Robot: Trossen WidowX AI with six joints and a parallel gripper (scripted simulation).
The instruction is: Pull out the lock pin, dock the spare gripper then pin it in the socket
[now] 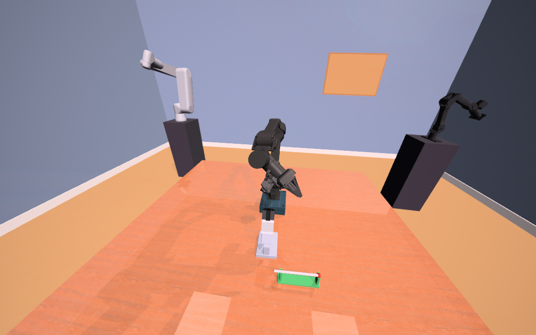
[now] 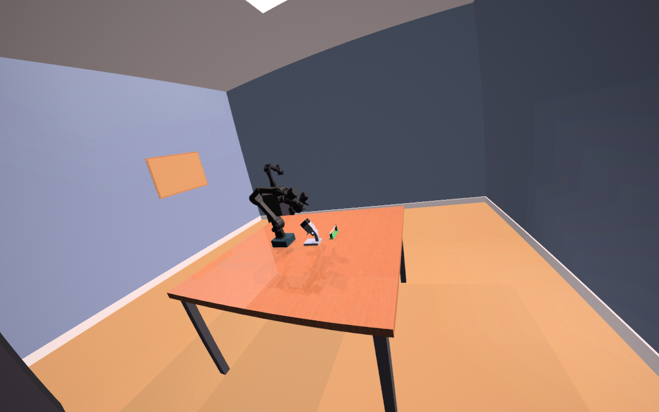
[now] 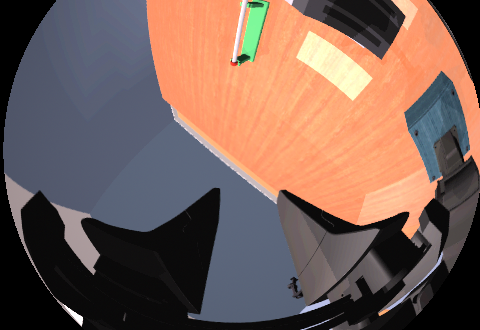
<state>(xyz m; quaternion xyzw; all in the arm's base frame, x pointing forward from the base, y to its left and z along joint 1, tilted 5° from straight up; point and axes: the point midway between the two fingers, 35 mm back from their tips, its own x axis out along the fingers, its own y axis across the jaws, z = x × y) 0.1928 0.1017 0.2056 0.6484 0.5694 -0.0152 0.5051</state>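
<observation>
Now: gripper tip 210 mm above the green stand, 160 mm short of it and 20 mm to the right of it. The rest, counted from my gripper tip: mount (180 mm below, 100 mm to the right, 60 mm ahead); then spare gripper (110 mm to the right, 110 mm below, 40 mm ahead).
</observation>
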